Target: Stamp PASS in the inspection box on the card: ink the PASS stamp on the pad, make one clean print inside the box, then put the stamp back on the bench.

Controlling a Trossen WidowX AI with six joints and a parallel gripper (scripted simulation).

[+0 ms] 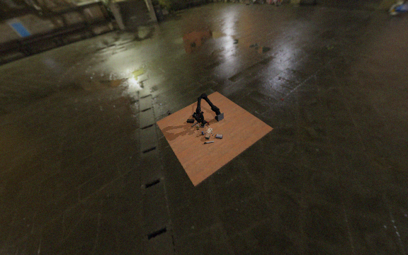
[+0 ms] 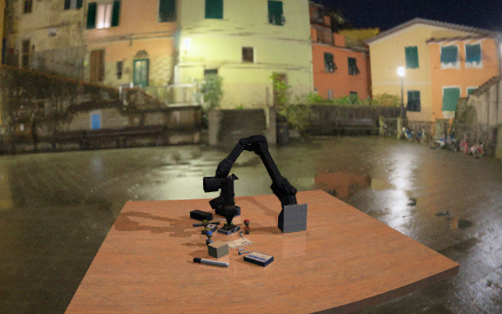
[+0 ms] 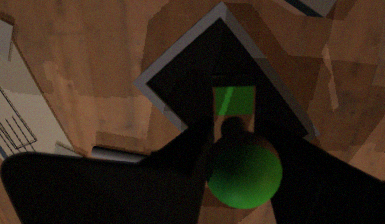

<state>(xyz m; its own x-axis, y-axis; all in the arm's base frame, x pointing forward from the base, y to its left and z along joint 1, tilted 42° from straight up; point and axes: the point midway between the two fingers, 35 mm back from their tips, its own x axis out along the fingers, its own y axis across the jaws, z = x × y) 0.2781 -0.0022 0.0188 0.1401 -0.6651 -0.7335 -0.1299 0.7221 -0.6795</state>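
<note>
Right now the PASS stamp is right at my gripper tip. Round my gripper tip: red-knob stamp: 80 mm behind, 30 mm to the left, 20 mm below; yellow stamp: 100 mm ahead, 40 mm to the left, 20 mm below; ink pad: 30 mm below.
</note>
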